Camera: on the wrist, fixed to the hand. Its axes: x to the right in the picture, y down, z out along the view.
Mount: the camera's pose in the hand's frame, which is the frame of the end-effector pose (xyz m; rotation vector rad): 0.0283 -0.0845 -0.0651 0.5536 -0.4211 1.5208
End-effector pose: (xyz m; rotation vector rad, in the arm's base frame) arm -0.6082 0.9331 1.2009 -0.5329 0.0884 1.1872
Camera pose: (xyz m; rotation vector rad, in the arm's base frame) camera -0.5078 0.9062 1.1639 0.4405 0.5014 2.5960
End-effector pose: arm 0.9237 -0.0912 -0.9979 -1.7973 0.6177 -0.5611
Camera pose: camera 0.9145 -0.1336 -0.8964 -0.5269 1.1446 0.6282
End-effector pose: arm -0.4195 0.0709 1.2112 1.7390 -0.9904 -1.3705
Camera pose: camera -0.3396 0.0892 1.1374 0.4630 -2.3379 -0.3869
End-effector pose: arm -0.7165 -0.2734 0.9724 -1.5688 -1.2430 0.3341
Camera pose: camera -0.7022 -0.2939 1.0799 -1.6670 0.0789 1.8379
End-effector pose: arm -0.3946 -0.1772 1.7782 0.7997 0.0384 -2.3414
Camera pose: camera -0.4269 -0.1124 1.6949 0.2796 -1.0423 -0.9592
